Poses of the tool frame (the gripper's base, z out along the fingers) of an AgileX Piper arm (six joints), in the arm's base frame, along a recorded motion.
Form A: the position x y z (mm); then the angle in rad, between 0 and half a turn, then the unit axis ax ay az.
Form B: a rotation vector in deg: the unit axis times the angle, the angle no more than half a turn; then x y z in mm. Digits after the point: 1 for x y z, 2 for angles.
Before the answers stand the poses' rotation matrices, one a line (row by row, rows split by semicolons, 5 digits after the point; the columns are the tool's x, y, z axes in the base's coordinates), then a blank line. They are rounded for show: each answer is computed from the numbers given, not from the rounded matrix.
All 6 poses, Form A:
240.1, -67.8, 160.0, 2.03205, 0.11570, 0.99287, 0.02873
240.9, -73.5, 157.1, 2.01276, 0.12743, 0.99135, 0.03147
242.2, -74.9, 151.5, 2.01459, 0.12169, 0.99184, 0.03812
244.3, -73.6, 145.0, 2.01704, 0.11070, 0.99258, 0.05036
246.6, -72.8, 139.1, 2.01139, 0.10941, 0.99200, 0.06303
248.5, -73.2, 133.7, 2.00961, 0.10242, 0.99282, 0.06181
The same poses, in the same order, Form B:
-0.42573 0.14027 0.89391; 0.19173 0.97946 -0.06239; -0.88431 0.14483 -0.44388
-0.40453 0.15191 0.90182; 0.20881 0.97540 -0.07064; -0.89037 0.15973 -0.42630
-0.40820 0.13809 0.90239; 0.20695 0.97676 -0.05586; -0.88913 0.16394 -0.42729
-0.41404 0.11187 0.90336; 0.20273 0.97883 -0.02830; -0.88740 0.17142 -0.42795
-0.40940 0.09781 0.90710; 0.21183 0.97726 -0.00977; -0.88742 0.18815 -0.42081
-0.40992 0.08893 0.90778; 0.20084 0.97961 -0.00528; -0.88974 0.18015 -0.41942

13.47, 115.60, 3.34, 240.1, -67.8, 160.0
14.70, 114.32, 3.63, 240.9, -73.5, 157.1
14.05, 114.49, 4.40, 242.2, -74.9, 151.5
12.79, 114.71, 5.82, 244.3, -73.6, 145.0
12.61, 114.32, 7.26, 246.6, -72.8, 139.1
11.79, 114.32, 7.12, 248.5, -73.2, 133.7

